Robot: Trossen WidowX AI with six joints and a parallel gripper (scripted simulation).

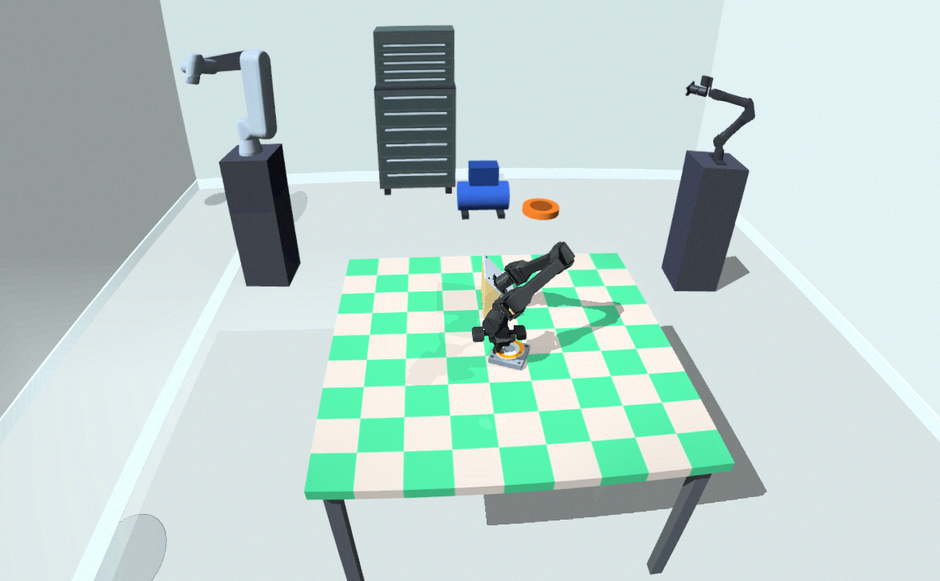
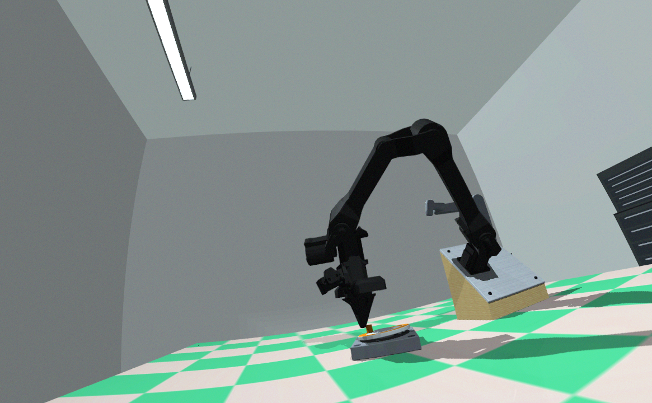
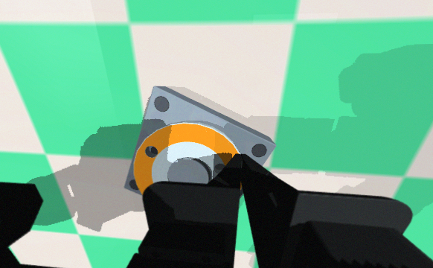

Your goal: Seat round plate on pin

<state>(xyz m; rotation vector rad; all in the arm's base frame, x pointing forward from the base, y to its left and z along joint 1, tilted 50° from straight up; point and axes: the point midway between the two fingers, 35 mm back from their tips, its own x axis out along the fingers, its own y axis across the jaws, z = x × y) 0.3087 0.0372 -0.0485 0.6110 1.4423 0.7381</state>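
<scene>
The plate is 2 cm to the left of my gripper tip, 2 cm behind it and 1 cm below it. The rest, counted from my gripper tip: base 4 cm to the left, 3 cm behind, 2 cm below.
</scene>
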